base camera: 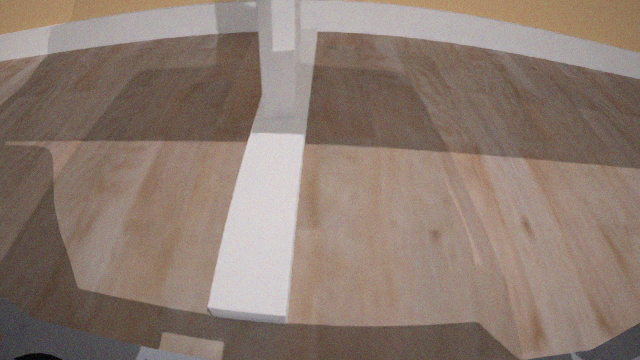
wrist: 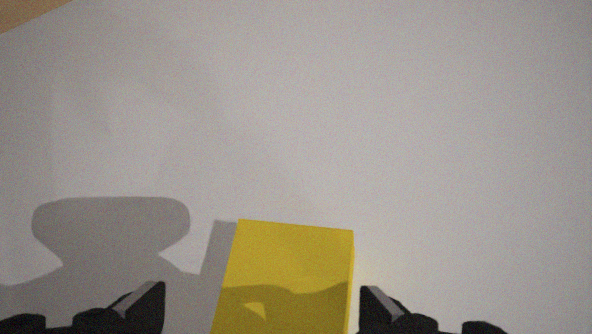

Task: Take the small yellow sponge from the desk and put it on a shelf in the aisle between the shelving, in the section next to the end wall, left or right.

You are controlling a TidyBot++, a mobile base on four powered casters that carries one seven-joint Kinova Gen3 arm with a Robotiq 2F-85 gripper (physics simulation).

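Frame: origin at the arm's base, x ahead, y left, z up, level; centimetres.
Seen in the pictures: gripper, fingertip midpoint: [wrist: 263, 306].
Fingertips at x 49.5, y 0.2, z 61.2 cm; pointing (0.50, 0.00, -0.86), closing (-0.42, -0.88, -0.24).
A point is followed by its place in that frame.
The yellow sponge [wrist: 287, 265] @[x 51.0, y -1.4, z 59.8 cm] lies on the white desk top [wrist: 425, 125] @[x 56.8, y -14.4, z 55.3 cm] at the bottom middle of the wrist view, and its near end is cut off by the view's edge. My gripper [wrist: 263, 306] @[x 49.5, y 0.2, z 61.2 cm] is open, with one black finger on each side of the sponge. The right finger is close to the sponge's right side, and a wider gap shows on the left. Neither finger is seen gripping it. A shadow falls across the sponge's near part. The shelf does not show in either view.
In the base camera view a white desk leg with a long flat foot [base camera: 260, 215] stands on the wooden floor [base camera: 390, 225] @[x 36.3, y -9.0, z -39.7 cm]. A white baseboard [base camera: 400, 22] @[x 97.9, y -18.3, z -35.5 cm] runs along the yellow wall [base camera: 500, 10] @[x 100.1, y -46.5, z -27.9 cm] behind it.
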